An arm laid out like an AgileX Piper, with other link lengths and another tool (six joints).
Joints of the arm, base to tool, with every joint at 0 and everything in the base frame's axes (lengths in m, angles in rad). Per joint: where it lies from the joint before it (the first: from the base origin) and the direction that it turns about. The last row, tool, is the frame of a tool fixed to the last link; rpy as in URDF.
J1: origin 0 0 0.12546 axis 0 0 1
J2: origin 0 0 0 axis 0 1 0
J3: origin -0.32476 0 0.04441 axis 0 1 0
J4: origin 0.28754 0 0.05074 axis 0.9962 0 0.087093
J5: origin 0 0 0 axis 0 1 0
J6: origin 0.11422 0 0.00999 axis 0.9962 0 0.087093
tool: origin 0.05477 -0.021 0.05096 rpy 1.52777 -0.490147 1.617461
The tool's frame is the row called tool.
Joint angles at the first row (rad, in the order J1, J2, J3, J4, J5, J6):
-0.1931 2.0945 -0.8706 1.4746 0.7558 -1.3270
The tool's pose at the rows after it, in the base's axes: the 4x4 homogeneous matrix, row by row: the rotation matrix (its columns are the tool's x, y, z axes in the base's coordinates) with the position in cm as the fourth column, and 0 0 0 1 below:
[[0.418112 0.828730 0.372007 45.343], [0.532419 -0.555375 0.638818 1.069], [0.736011 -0.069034 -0.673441 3.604], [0 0 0 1]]
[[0.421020 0.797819 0.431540 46.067], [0.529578 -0.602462 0.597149 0.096], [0.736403 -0.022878 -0.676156 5.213], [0 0 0 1]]
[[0.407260 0.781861 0.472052 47.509], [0.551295 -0.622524 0.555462 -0.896], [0.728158 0.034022 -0.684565 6.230], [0 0 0 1]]
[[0.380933 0.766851 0.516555 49.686], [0.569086 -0.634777 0.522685 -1.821], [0.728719 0.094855 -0.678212 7.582], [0 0 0 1]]
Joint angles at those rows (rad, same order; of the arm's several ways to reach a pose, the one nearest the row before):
-0.1941 2.0328 -0.8706 1.4761 0.7465 -1.3221
-0.1941 1.9933 -0.8717 1.5119 0.7008 -1.3181
-0.1941 1.9889 -0.9097 1.5154 0.6565 -1.3191
-0.1941 1.9990 -0.9762 1.5144 0.6261 -1.3160

